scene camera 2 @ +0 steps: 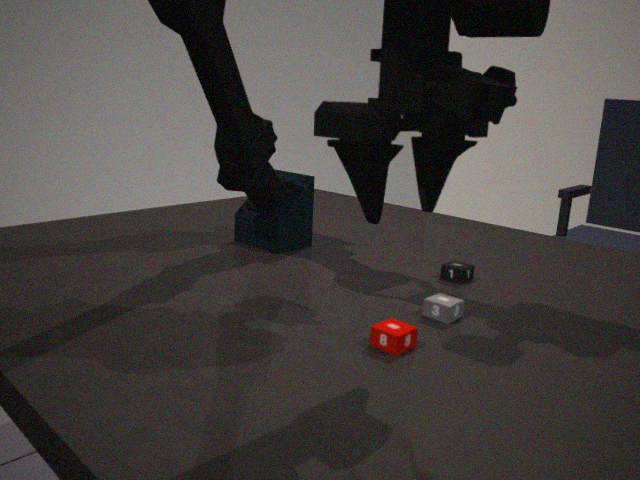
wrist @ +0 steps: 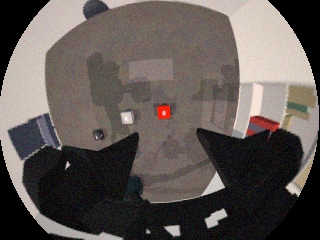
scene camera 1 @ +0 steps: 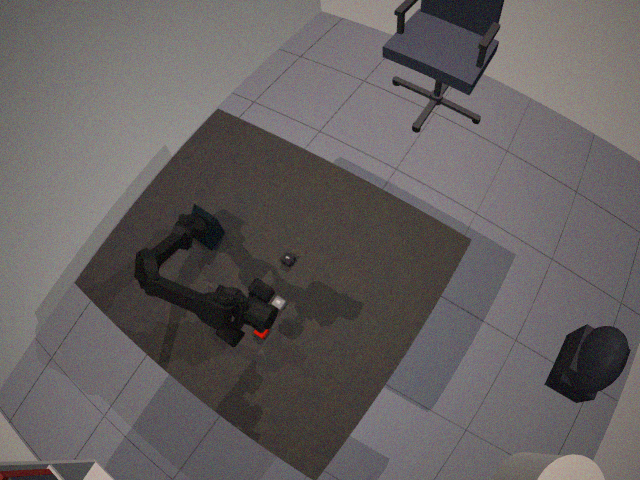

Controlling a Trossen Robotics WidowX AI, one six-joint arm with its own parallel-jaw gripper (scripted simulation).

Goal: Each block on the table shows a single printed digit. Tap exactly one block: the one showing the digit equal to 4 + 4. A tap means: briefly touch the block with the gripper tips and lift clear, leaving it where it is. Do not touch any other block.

Path:
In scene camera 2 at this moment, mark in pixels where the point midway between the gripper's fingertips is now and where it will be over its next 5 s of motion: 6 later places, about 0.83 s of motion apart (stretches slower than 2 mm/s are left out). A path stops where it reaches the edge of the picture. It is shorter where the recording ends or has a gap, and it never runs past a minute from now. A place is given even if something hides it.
The gripper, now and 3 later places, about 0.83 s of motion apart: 401, 217; 394, 301; 392, 324; 484, 223

